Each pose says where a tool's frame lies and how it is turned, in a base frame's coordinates. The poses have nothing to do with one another.
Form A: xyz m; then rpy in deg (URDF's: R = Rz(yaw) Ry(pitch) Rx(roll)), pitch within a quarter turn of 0, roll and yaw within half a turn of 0.
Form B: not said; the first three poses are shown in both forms.
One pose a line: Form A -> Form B
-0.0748 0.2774 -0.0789 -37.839 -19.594 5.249 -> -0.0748 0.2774 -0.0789 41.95 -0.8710 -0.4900 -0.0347
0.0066 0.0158 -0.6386 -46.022 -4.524 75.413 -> 0.0066 0.0158 -0.6386 85.04 -0.4244 -0.3960 0.8143
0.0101 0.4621 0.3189 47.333 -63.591 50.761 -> 0.0101 0.4621 0.3189 104.44 0.6517 -0.3666 0.6640
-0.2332 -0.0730 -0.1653 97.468 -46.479 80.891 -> -0.2332 -0.0730 -0.1653 148.81 0.7210 0.2596 0.6425
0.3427 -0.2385 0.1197 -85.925 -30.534 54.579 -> 0.3427 -0.2385 0.1197 89.58 -0.7039 -0.6709 0.2331
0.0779 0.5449 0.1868 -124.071 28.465 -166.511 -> 0.0779 0.5449 0.1868 148.79 0.0145 0.8968 -0.4422
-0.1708 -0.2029 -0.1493 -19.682 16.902 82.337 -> -0.1708 -0.2029 -0.1493 88.37 -0.3194 -0.0033 0.9476
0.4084 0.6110 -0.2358 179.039 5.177 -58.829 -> 0.4084 0.6110 -0.2358 178.29 -0.8705 0.4903 0.0435
